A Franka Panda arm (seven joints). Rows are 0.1 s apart.
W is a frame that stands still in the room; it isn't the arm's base.
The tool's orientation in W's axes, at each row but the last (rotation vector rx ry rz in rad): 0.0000 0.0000 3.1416; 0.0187 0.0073 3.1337; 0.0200 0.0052 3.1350; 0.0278 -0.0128 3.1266; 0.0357 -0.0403 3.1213; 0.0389 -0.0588 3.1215; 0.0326 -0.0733 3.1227; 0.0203 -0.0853 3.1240; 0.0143 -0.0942 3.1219
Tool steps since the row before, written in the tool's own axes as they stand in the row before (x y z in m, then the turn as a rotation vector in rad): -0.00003 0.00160 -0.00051 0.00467 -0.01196 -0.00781; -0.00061 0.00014 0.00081 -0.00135 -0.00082 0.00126; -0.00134 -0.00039 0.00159 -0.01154 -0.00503 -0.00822; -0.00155 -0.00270 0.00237 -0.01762 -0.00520 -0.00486; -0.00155 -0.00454 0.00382 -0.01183 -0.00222 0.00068; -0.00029 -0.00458 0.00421 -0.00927 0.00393 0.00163; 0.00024 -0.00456 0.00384 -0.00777 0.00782 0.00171; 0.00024 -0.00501 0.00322 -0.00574 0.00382 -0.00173; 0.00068 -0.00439 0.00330 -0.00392 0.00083 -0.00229
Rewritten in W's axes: 0.00003 -0.00160 -0.00051 -0.00467 0.01196 -0.00781; 0.00062 -0.00014 0.00080 0.00137 0.00082 0.00124; 0.00136 0.00039 0.00157 0.01147 0.00493 -0.00838; 0.00163 0.00266 0.00236 0.01761 0.00498 -0.00513; 0.00173 0.00441 0.00390 0.01188 0.00197 0.00046; 0.00048 0.00441 0.00437 0.00923 -0.00416 0.00125; -0.00008 0.00438 0.00405 0.00766 -0.00803 0.00118; -0.00012 0.00483 0.00349 0.00565 -0.00381 -0.00201; -0.00057 0.00419 0.00356 0.00388 -0.00076 -0.00237
